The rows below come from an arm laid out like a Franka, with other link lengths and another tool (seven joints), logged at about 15 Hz.
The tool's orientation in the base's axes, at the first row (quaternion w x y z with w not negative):
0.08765, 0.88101, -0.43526, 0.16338
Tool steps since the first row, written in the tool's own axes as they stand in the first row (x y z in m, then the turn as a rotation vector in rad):
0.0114, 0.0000, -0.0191, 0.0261, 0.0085, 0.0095
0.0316, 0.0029, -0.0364, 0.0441, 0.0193, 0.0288
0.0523, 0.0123, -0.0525, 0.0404, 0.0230, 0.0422
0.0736, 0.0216, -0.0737, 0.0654, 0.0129, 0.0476
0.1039, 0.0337, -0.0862, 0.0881, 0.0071, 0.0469
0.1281, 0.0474, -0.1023, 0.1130, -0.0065, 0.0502
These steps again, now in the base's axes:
0.0024, -0.0028, 0.0219, 0.0101, -0.0272, 0.0008
0.0079, -0.0143, 0.0454, 0.0158, -0.0528, -0.0105
0.0088, -0.0305, 0.0681, 0.0136, -0.0563, -0.0243
0.0090, -0.0456, 0.0957, 0.0369, -0.0702, -0.0204
0.0139, -0.0715, 0.1185, 0.0543, -0.0833, -0.0115
0.0134, -0.0929, 0.1425, 0.0799, -0.0944, -0.0057

